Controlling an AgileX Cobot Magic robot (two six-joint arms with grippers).
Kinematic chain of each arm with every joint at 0, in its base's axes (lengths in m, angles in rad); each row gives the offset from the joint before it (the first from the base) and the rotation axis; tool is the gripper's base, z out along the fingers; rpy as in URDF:
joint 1: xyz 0 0 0.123 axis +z
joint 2: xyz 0 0 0 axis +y
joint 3: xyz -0.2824 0 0.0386 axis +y
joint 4: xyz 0.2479 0 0.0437 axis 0.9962 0 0.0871
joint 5: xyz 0 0 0 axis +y
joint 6: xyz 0.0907 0 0.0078 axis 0.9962 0 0.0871
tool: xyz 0 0 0 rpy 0 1.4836 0
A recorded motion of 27 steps. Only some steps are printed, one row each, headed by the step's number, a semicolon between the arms.
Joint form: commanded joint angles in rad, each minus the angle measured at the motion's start. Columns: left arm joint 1, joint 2, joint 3, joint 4, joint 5, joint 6; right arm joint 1, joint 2, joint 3, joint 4, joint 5, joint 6.
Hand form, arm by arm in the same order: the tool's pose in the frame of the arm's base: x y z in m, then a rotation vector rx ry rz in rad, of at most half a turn. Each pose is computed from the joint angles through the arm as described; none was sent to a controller.
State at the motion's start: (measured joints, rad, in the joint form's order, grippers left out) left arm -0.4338 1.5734 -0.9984 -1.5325 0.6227 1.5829; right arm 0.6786 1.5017 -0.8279 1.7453 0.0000 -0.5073
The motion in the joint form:
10: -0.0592 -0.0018 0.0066 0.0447 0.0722 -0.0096; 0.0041 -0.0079 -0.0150 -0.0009 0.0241 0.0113
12: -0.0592 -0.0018 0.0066 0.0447 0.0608 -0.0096; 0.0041 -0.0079 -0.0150 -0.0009 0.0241 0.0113
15: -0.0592 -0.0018 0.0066 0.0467 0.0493 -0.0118; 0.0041 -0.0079 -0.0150 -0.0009 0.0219 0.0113
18: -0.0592 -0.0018 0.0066 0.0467 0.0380 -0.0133; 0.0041 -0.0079 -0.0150 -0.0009 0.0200 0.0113
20: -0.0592 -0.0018 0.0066 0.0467 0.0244 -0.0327; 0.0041 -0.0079 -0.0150 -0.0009 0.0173 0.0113
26: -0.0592 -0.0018 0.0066 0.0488 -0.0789 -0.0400; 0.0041 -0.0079 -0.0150 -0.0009 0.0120 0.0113
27: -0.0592 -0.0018 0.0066 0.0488 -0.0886 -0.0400; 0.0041 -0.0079 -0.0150 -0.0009 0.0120 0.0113
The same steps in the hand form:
10: 0.2626 -0.2072 0.2688 1.0198 1.8746 -0.9605; 0.2450 0.2021 0.2438 0.6441 2.2716 1.0910
12: 0.2636 -0.2067 0.2686 1.0131 1.8780 -0.9488; 0.2450 0.2021 0.2438 0.6441 2.2716 1.0910
15: 0.2644 -0.2063 0.2682 1.0065 1.8829 -0.9369; 0.2451 0.2020 0.2438 0.6453 2.2707 1.0888
18: 0.2653 -0.2059 0.2680 0.9985 1.8872 -0.9262; 0.2452 0.2018 0.2437 0.6464 2.2699 1.0869
20: 0.2664 -0.2053 0.2677 0.9736 1.9037 -0.9235; 0.2453 0.2016 0.2437 0.6478 2.2687 1.0842
26: 0.2744 -0.2008 0.2657 0.9068 1.9340 -0.8202; 0.2456 0.2012 0.2436 0.6507 2.2665 1.0789
27: 0.2752 -0.2004 0.2655 0.9009 1.9361 -0.8103; 0.2456 0.2012 0.2436 0.6507 2.2665 1.0789

